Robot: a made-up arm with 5 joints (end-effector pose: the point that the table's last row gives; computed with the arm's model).
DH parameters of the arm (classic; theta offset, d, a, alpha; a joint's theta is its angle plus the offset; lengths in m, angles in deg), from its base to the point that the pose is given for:
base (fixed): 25.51 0 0.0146 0
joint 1: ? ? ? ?
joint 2: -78.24 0 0.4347 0
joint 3: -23.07 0 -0.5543 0
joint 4: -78.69 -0.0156 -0.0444 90
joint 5: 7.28 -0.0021 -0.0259 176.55
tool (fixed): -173.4 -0.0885 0 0
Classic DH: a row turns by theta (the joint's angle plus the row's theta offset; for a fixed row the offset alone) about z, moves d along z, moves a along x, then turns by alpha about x.
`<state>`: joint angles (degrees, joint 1 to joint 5).
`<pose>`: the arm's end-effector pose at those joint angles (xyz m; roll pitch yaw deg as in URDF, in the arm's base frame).
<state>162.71 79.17 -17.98 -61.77 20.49</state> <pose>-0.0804 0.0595 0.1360 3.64 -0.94 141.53</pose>
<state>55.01 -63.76 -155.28 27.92 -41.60</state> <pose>-0.4620 -0.6667 1.2796 176.09 8.77 -166.49</pose>
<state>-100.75 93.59 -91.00 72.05 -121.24</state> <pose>-0.0652 -0.4383 -0.1280 75.95 -29.47 -2.30</pose>
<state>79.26 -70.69 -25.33 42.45 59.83</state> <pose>0.1030 0.2795 0.9718 53.27 -23.58 7.49</pose>
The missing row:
joint 1: -25.51 0.5858 0.0237 -90
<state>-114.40 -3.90 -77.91 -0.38 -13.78</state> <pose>-0.2957 -0.6568 1.1038 -56.63 -75.00 -53.40</pose>
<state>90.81 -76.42 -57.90 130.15 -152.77</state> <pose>0.0189 -0.0236 1.1448 1.47 3.29 -117.16</pose>
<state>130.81 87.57 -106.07 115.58 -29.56</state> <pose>-0.4008 0.4870 -0.0208 107.18 60.45 -127.37</pose>
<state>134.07 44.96 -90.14 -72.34 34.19</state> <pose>-0.5884 0.6691 0.6179 136.07 -46.41 10.11</pose>
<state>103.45 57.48 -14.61 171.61 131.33</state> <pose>0.0104 0.1757 0.3548 156.32 22.62 49.86</pose>
